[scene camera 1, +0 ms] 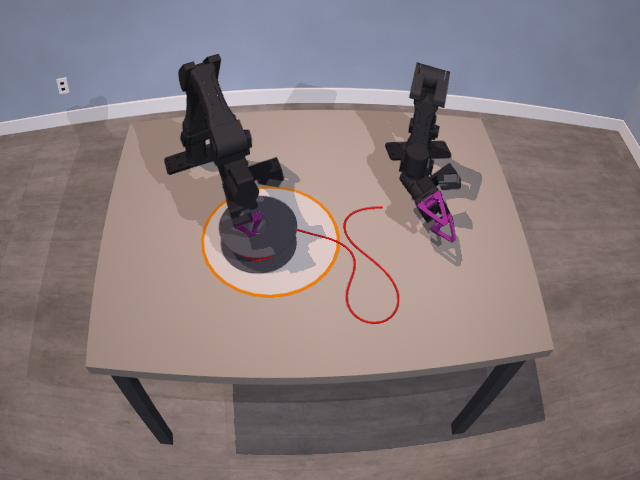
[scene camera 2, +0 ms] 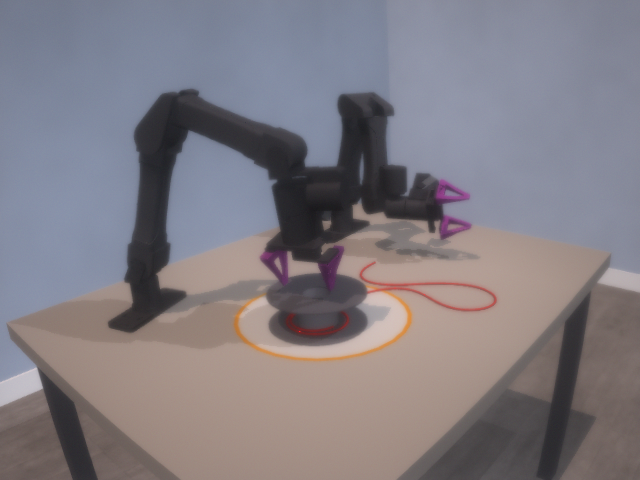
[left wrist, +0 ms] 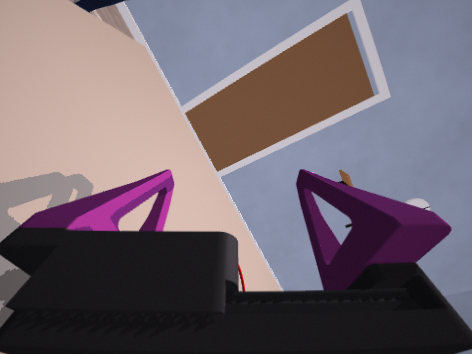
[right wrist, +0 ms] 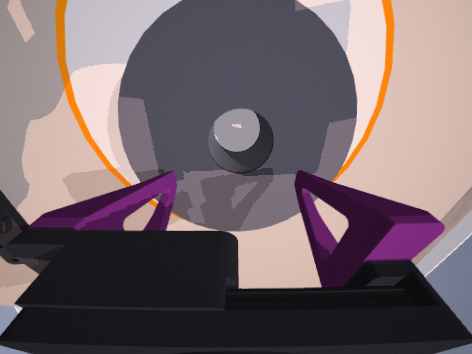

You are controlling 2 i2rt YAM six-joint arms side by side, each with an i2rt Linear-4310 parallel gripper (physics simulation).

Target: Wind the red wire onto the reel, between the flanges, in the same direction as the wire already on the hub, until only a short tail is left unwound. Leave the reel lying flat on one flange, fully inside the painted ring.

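Places are measured from the left arm's base along level axes (x left, y back, z up), in centimetres.
Pixels of known places: left gripper, between the fingertips: (scene camera 1: 450, 232) (scene camera 2: 470, 211) (left wrist: 235, 176); right gripper, between the fingertips: (scene camera 1: 247, 220) (scene camera 2: 308, 286) (right wrist: 235, 177); left arm's base, origin of its link: (scene camera 2: 342, 231); right arm's base, origin of its link: (scene camera 1: 196, 158) (scene camera 2: 148, 310).
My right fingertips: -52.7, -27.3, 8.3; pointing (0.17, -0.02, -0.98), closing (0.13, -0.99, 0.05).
Note:
Ahead of a thing's pixels: the offset from my right fingertips to its top centre, as dx, dy, dz. "spot": to the spot under its first point. Level surfaces: height alone.
The dark grey reel {+2.2, -0.2, -1.8} (scene camera 1: 276, 219) (scene camera 2: 317, 304) (right wrist: 235, 60) lies flat on one flange inside the orange painted ring (scene camera 1: 269, 296) (scene camera 2: 316, 359) (right wrist: 389, 50). Some red wire shows around its hub between the flanges. The loose red wire {spot: +25.4, -27.3, -7.8} (scene camera 1: 374, 322) (scene camera 2: 467, 310) leaves the reel on the picture's right in scene camera 1 and curves in a long loop over the table; a bit shows in the left wrist view. My right gripper (scene camera 1: 252, 227) (scene camera 2: 308, 287) (right wrist: 235, 177) is open, fingers pointing down close above the upper flange. My left gripper (scene camera 1: 449, 231) (scene camera 2: 470, 210) (left wrist: 235, 176) is open and empty above the table, away from the wire.
The table {dz -8.3} (scene camera 1: 180, 330) (scene camera 2: 310, 413) carries both arm bases along its back. The wall (scene camera 1: 310, 41) stands behind it. The right arm's forearm reaches over the ring's back left part in scene camera 1. A framed brown panel (left wrist: 280, 90) shows in the left wrist view.

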